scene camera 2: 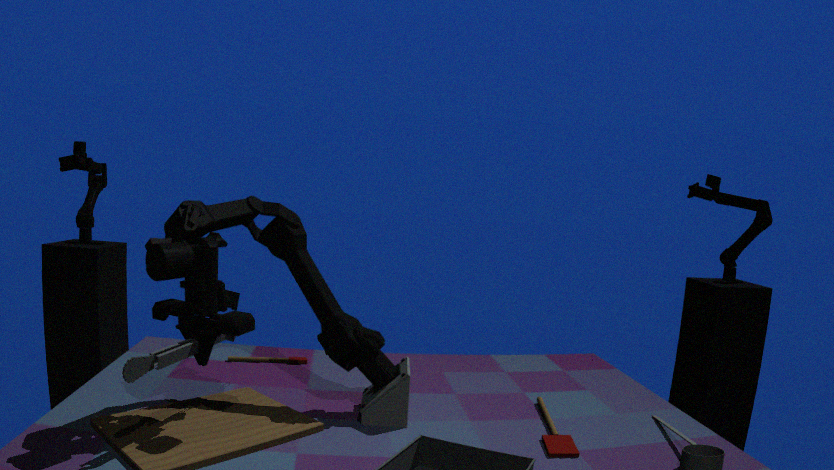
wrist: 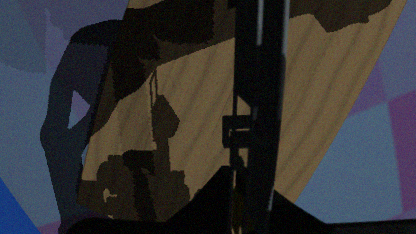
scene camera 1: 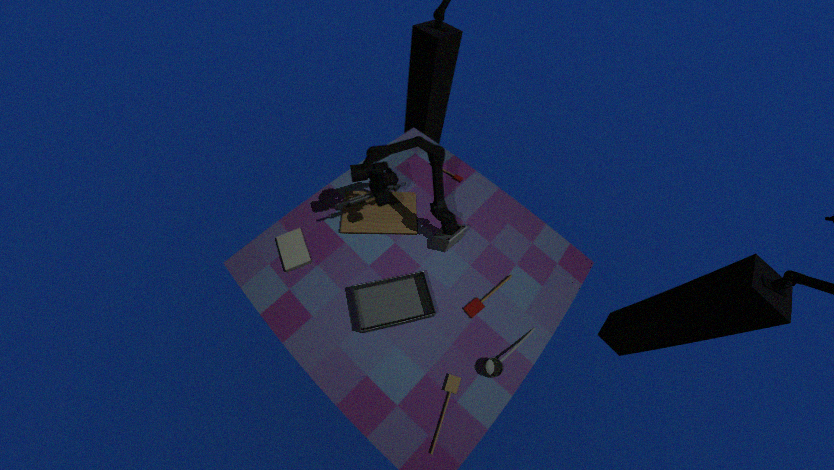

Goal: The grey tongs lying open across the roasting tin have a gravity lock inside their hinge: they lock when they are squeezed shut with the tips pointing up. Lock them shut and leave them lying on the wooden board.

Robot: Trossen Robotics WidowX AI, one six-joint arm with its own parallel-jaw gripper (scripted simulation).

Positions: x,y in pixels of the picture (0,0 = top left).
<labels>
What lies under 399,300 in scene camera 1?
A roasting tin.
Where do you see a wooden board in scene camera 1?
398,217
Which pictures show the beige block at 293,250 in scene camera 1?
Scene camera 1 only.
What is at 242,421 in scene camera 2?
A wooden board.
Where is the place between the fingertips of the gripper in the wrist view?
At 232,174
</labels>
